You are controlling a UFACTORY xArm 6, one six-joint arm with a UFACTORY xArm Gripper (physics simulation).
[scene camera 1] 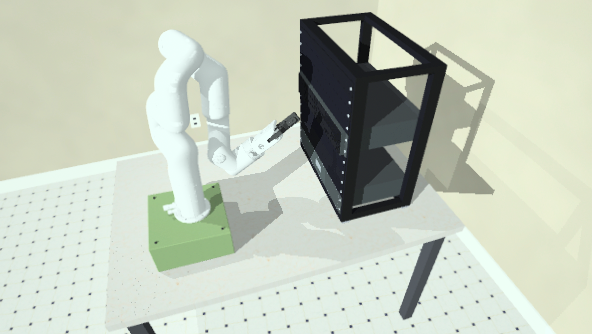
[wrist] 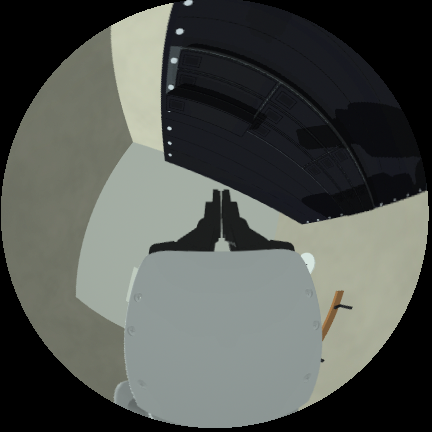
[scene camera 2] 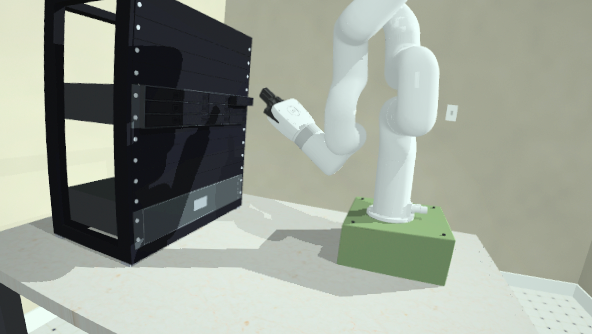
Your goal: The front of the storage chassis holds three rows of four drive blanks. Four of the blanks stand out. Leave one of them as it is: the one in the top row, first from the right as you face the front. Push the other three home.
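Where they show: gripper, between the fingertips: [scene camera 1: 297,115] [wrist: 220,200] [scene camera 2: 262,91]; arm's base, origin of its link: [scene camera 1: 192,209] [scene camera 2: 389,214].
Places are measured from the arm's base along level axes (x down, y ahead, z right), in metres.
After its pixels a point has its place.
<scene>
The storage chassis [scene camera 1: 322,116] {x -0.280, y 0.476, z 0.025 m} [scene camera 2: 167,107] {x -0.238, y 0.519, z -0.239 m} [wrist: 285,99] {x -0.209, y 0.498, z 0.009 m} is a dark unit across the middle of the rack's front. The blank in the top row, first from the right [scene camera 2: 243,101] {x -0.265, y 0.472, z 0.067 m} [wrist: 207,112] {x -0.264, y 0.471, z 0.075 m}, stands out clearly; the wrist view shows it upside down, at the left. The other blanks look about level with the front in the wrist view, but shadow and dark colour hide small differences. My gripper [scene camera 1: 297,117] {x -0.296, y 0.391, z 0.014 m} [scene camera 2: 264,92] {x -0.296, y 0.391, z 0.014 m} [wrist: 220,200] {x -0.296, y 0.391, z 0.014 m} is shut and empty. Its fingertips are in front of the rack, apart from the blanks, and point up at a slant.
The black rack [scene camera 1: 352,150] {x -0.230, y 0.514, z 0.169 m} [scene camera 2: 125,150] {x -0.149, y 0.548, z -0.334 m} stands on the table [scene camera 1: 280,270] {x 0.114, y 0.223, z 0.274 m} [scene camera 2: 300,305] {x 0.114, y 0.165, z -0.308 m}. A grey lower unit [scene camera 1: 327,181] {x 0.026, y 0.512, z 0.022 m} [scene camera 2: 227,191] {x 0.028, y 0.508, z 0.062 m} with a white label sits near its bottom. The arm stands on a green base block [scene camera 1: 192,255] {x 0.069, y -0.038, z 0.139 m} [scene camera 2: 395,255] {x 0.059, y -0.017, z -0.123 m}. The arm's shadow falls on the rack front.
</scene>
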